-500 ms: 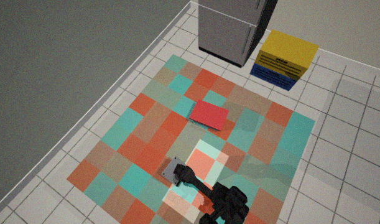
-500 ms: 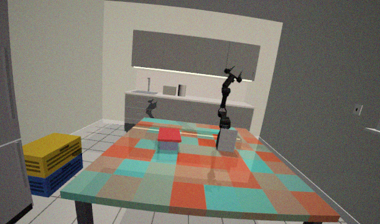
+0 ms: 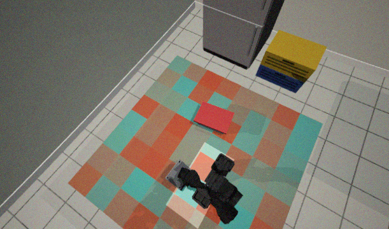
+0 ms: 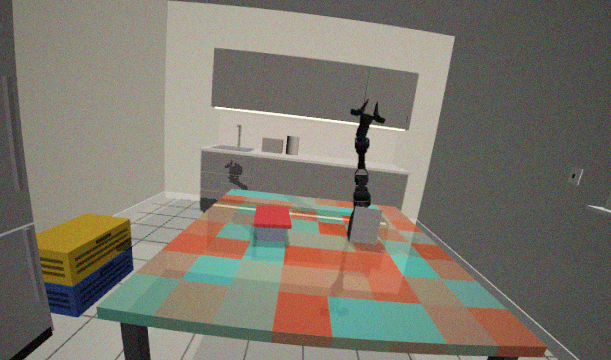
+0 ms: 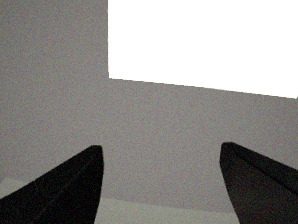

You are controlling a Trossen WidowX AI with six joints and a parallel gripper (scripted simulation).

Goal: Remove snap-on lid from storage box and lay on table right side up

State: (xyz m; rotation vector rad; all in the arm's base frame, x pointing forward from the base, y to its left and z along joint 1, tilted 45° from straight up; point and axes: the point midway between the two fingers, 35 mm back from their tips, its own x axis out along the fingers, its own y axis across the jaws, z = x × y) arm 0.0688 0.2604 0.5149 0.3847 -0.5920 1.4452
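The lid lies 630 mm below my gripper tip, 470 mm ahead of it and 160 mm to the left of it. Also, from my gripper tip: storage box (670 mm below, 470 mm ahead, 160 mm to the left).
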